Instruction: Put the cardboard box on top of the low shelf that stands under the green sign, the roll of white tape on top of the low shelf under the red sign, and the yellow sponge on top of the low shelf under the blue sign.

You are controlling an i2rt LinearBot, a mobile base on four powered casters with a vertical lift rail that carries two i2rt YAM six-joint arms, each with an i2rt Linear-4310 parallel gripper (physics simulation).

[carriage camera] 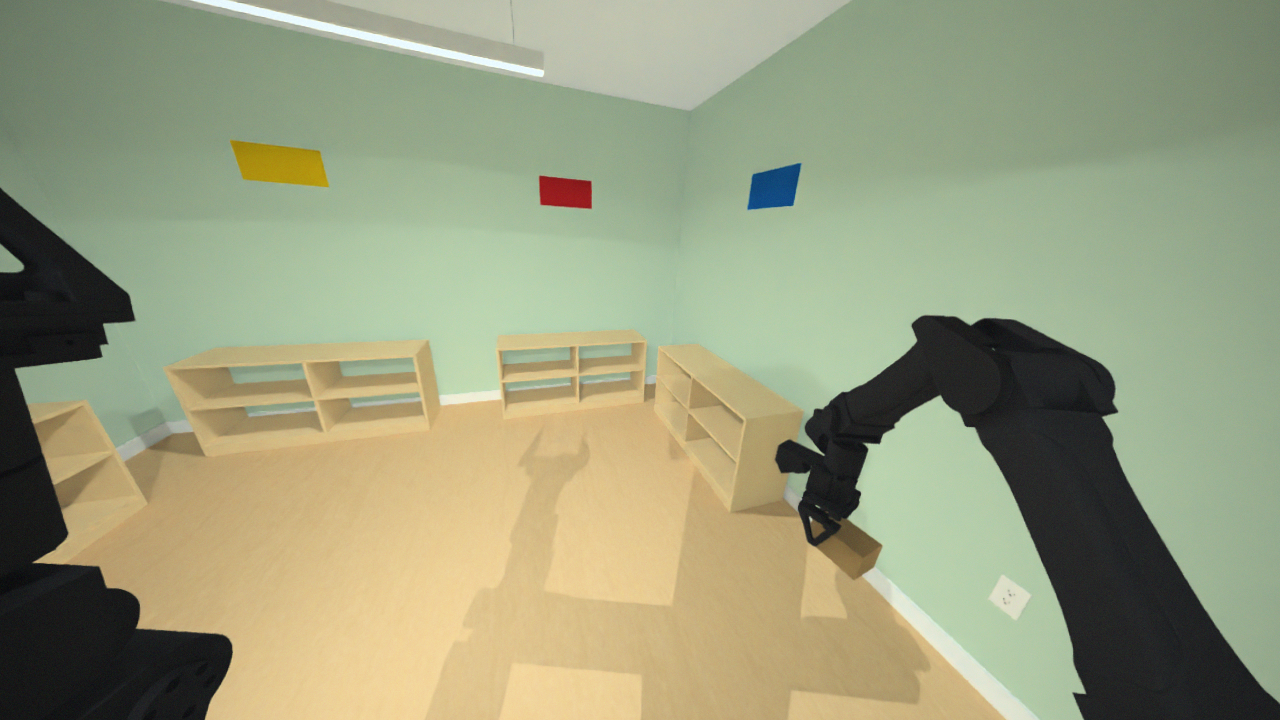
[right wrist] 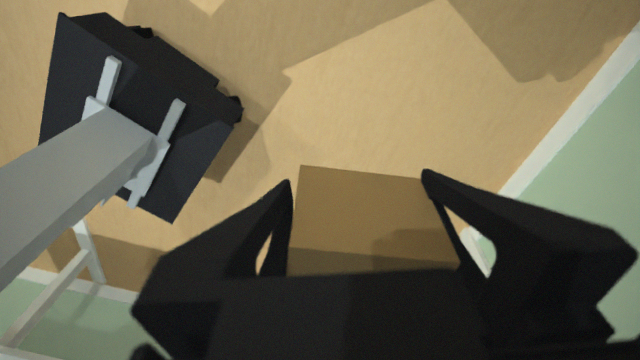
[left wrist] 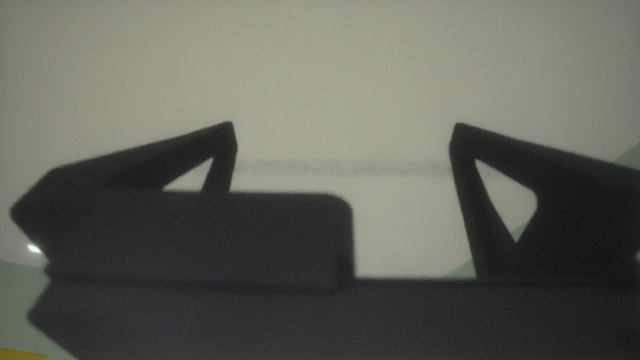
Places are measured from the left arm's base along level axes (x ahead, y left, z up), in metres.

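Pixels of known places: left gripper, fingertip midpoint: (left wrist: pixel 342 134); right gripper, fingertip midpoint: (carriage camera: pixel 818 535) (right wrist: pixel 355 184).
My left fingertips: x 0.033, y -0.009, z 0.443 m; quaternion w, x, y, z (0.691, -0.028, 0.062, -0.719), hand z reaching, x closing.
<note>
Ahead of a thing's pixels: the offset from my left fingertips to its top centre. Level surfaces: height alone.
The brown cardboard box {dx +0.343, dy -0.684, dz -0.507 m} (carriage camera: pixel 850 548) (right wrist: pixel 367 215) is held between the fingers of my right gripper (carriage camera: pixel 825 530) (right wrist: pixel 355 184), above the floor near the right wall. My left gripper (left wrist: pixel 342 134) is wide open and empty, pointing at the ceiling; part of it shows at the left edge of the carriage view. A low wooden shelf {dz -0.879 m} (carriage camera: pixel 572 339) stands under the red sign (carriage camera: pixel 565 192). Another low shelf (carriage camera: pixel 738 385) stands along the right wall under the blue sign (carriage camera: pixel 774 187), its near end just left of my right gripper. The green sign, the tape and the sponge do not show.
A wide low shelf (carriage camera: pixel 304 353) stands under a yellow sign (carriage camera: pixel 280 163). Part of another shelf (carriage camera: pixel 62 412) shows at the left edge. The right wall (carriage camera: pixel 1118 313) with an outlet {dx +0.714, dy -1.533, dz -1.031 m} (carriage camera: pixel 1008 597) is close to my right arm. My dark base (right wrist: pixel 195 150) shows in the right wrist view.
</note>
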